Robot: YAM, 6 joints.
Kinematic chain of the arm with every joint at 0, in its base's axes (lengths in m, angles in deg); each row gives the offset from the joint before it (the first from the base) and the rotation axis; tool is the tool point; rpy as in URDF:
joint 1: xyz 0 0 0.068 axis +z
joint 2: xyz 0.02 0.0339 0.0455 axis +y
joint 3: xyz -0.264 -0.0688 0 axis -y
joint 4: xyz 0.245 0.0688 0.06 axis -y
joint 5: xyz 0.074 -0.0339 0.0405 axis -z
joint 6: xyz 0.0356 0 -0.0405 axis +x
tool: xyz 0 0 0 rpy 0 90 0
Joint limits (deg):
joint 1: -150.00..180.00
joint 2: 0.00..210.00
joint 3: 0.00..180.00
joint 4: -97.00..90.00
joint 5: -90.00..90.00
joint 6: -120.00..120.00
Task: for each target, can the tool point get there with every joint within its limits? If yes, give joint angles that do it. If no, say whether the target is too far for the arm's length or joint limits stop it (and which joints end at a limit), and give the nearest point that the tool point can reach.
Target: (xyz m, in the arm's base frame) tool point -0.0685 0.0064 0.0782
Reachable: yes | joints 145.08 132.11 16.00 -74.29 -72.62 76.32
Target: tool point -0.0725 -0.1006 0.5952
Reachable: yes | joints 52.78 36.17 85.82 63.90 4.94 29.92
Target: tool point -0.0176 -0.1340 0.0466
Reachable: yes | joints -95.84 95.30 19.13 -27.64 6.21 35.29
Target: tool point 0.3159 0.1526 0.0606
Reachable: yes | joints 20.42 126.64 43.47 64.13 -67.15 41.18
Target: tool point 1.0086 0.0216 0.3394
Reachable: no: too far | nearest point 0.6300 0.0135 0.2529 | short by 0.388 m
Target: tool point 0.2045 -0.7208 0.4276
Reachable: no: too far | nearest point 0.1623 -0.5722 0.3611 | short by 0.168 m
